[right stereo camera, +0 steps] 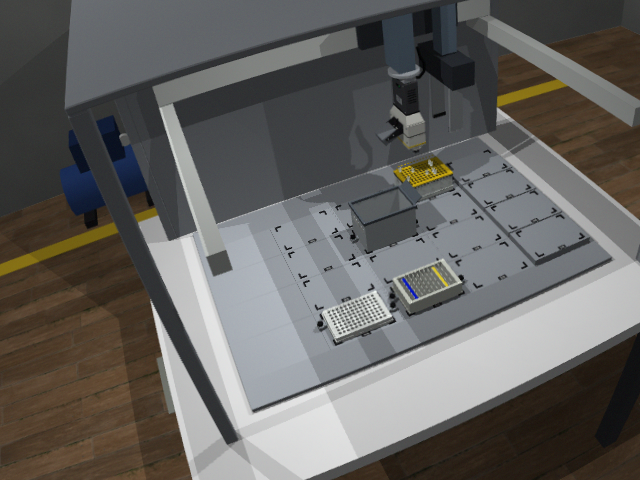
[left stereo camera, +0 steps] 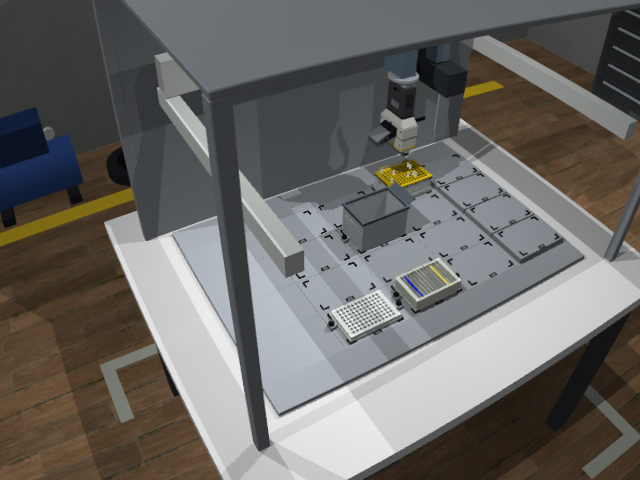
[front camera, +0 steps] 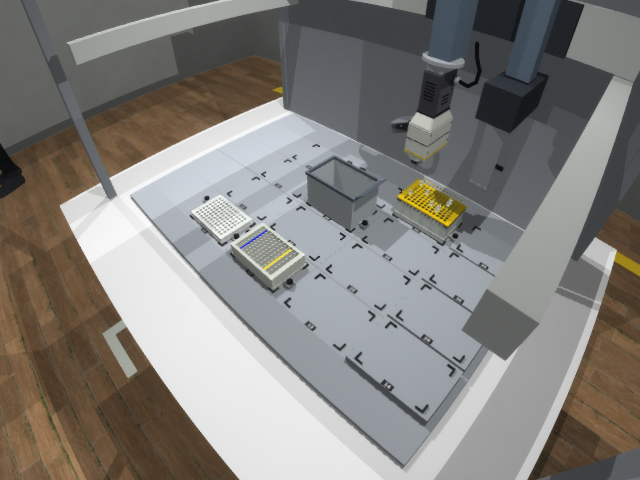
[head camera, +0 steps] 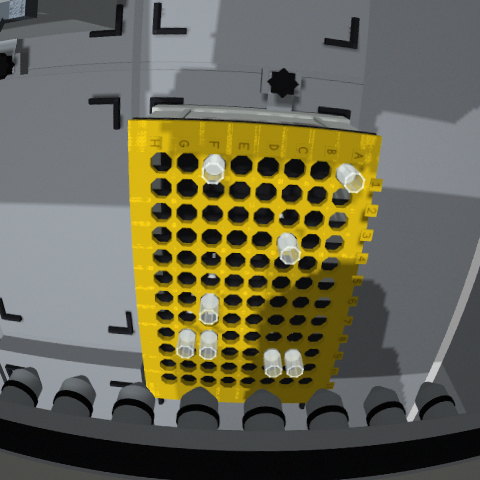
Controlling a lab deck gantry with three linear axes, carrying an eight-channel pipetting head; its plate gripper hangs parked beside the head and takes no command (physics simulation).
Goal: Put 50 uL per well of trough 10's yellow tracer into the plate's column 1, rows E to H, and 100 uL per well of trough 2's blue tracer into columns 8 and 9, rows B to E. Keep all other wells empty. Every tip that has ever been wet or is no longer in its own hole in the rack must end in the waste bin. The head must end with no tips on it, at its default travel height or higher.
Note:
I see a frame post (left stereo camera: 218, 113).
The frame post shows as well in the right stereo camera view (right stereo camera: 83, 123).

